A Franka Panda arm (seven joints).
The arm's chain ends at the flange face. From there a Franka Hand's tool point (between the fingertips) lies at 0.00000 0.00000 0.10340 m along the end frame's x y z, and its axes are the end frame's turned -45 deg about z.
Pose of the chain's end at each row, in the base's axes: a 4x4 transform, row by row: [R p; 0 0 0 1], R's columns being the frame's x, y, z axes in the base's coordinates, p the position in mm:
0.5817 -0.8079 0.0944 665.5; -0.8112 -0.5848 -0.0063 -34.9; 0.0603 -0.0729 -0.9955 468.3; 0 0 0 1
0.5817 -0.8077 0.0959 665.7; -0.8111 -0.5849 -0.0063 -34.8; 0.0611 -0.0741 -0.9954 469.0; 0 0 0 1
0.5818 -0.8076 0.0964 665.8; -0.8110 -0.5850 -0.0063 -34.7; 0.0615 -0.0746 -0.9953 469.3; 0 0 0 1
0.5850 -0.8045 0.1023 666.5; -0.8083 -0.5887 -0.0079 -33.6; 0.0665 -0.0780 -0.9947 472.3; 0 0 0 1
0.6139 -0.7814 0.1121 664.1; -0.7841 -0.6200 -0.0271 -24.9; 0.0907 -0.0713 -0.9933 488.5; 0 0 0 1
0.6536 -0.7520 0.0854 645.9; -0.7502 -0.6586 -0.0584 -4.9; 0.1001 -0.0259 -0.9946 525.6; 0 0 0 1
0.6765 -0.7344 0.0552 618.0; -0.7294 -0.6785 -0.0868 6.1; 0.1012 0.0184 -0.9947 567.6; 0 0 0 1
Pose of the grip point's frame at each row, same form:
0.9826 -0.1599 0.0944 675.3; -0.1601 -0.9871 -0.0063 -35.6; 0.0942 -0.0089 -0.9955 365.4; 0 0 0 1
0.9825 -0.1598 0.0959 675.6; -0.1599 -0.9871 -0.0063 -35.5; 0.0956 -0.0092 -0.9954 366.1; 0 0 0 1
0.9825 -0.1597 0.0964 675.8; -0.1598 -0.9871 -0.0063 -35.4; 0.0962 -0.0093 -0.9953 366.4; 0 0 0 1
0.9825 -0.1552 0.1023 677.1; -0.1553 -0.9878 -0.0079 -34.4; 0.1022 -0.0081 -0.9947 369.4; 0 0 0 1
0.9866 -0.1184 0.1121 675.7; -0.1160 -0.9928 -0.0271 -27.7; 0.1146 0.0137 -0.9933 385.8; 0 0 0 1
0.9939 -0.0696 0.0854 654.7; -0.0648 -0.9962 -0.0584 -10.9; 0.0891 0.0525 -0.9946 422.8; 0 0 0 1
0.9977 -0.0409 0.0552 623.7; -0.0360 -0.9955 -0.0868 -2.9; 0.0585 0.0846 -0.9947 464.7; 0 0 0 1

